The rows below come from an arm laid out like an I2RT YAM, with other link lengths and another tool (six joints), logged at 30 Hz.
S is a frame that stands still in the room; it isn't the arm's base.
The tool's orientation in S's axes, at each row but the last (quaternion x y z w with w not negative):
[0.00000, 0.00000, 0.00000, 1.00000]
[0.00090, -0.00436, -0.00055, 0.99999]
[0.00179, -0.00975, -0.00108, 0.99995]
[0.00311, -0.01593, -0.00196, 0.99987]
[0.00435, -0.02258, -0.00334, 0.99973]
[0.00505, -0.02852, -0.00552, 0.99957]
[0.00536, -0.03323, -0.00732, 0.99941]
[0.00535, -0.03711, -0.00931, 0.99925]
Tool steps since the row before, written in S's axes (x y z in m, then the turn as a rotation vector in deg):
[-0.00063, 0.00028, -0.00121, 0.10, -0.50, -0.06]
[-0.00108, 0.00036, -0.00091, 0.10, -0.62, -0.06]
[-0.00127, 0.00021, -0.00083, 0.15, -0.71, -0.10]
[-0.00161, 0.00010, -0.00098, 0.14, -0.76, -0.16]
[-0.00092, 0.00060, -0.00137, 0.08, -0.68, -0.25]
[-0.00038, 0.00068, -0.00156, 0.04, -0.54, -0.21]
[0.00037, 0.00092, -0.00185, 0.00, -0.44, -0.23]
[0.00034, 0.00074, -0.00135, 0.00, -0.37, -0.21]
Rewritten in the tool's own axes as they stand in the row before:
[-0.00063, 0.00028, -0.00121, 0.10, -0.50, -0.06]
[-0.00109, 0.00036, -0.00090, 0.10, -0.62, -0.06]
[-0.00129, 0.00020, -0.00081, 0.15, -0.71, -0.10]
[-0.00164, 0.00009, -0.00093, 0.14, -0.76, -0.16]
[-0.00098, 0.00058, -0.00133, 0.07, -0.68, -0.25]
[-0.00048, 0.00066, -0.00154, 0.03, -0.54, -0.21]
[0.00023, 0.00090, -0.00188, -0.01, -0.44, -0.22]
[0.00022, 0.00073, -0.00138, -0.01, -0.37, -0.21]

